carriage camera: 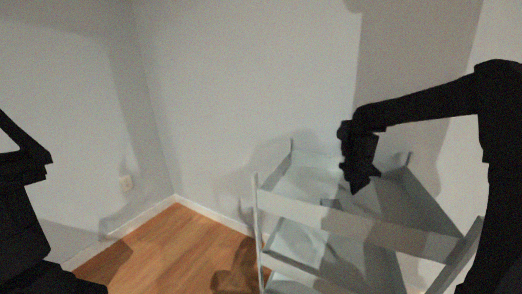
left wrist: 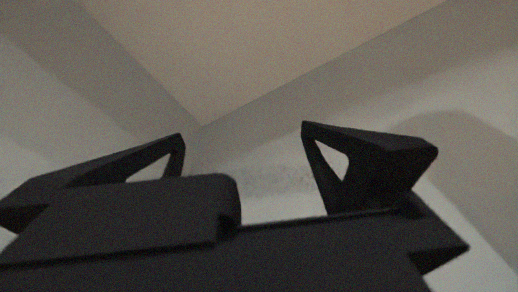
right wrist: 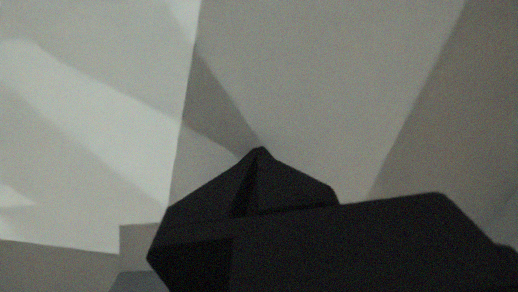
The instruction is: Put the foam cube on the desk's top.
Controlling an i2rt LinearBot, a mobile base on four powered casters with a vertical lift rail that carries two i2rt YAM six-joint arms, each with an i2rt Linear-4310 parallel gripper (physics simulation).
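Frame: origin at the left arm's base, x ahead, y left, z up, level; centimetres.
Seen in the pictures: left gripper, fingertip midpoint: (left wrist: 242, 133); right gripper, fingertip midpoint: (carriage camera: 352, 193) (right wrist: 260, 156).
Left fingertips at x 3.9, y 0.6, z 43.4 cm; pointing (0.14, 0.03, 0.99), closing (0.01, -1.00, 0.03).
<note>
Pixels of each thing's top centre, then the offset from my left fingertips to it. Level surfaces: height alone.
- small blue-grey block, top centre: (carriage camera: 331, 204) dx +20.0, dy -48.6, dz -28.6 cm
- Wooden floor, surface height: dz -99.5 cm
- wall outlet, top centre: (carriage camera: 124, 176) dx +75.4, dy +75.6, dz -53.8 cm
The foam cube, a small blue-grey block (carriage camera: 330, 203) (right wrist: 140, 282), lies in the top tray of a pale grey cart (carriage camera: 295, 204) (right wrist: 320, 85), close to its near wall. In the carriage view that wall hides its lower part; in the right wrist view part of it shows at the bottom left, beside the finger. My right gripper (carriage camera: 354, 192) (right wrist: 260, 156) is shut and empty, pointing down over the tray, behind and to the right of the cube in the carriage view. My left gripper (left wrist: 242, 133) is open and empty, facing the upper room corner. The desk does not show.
The cart has a lower shelf (carriage camera: 297, 242) and upright corner posts (carriage camera: 256, 220). It stands near the back wall (carriage camera: 240, 90). Wooden floor (carriage camera: 170, 250) lies to its left, with a white baseboard and a wall outlet (carriage camera: 126, 183) beyond.
</note>
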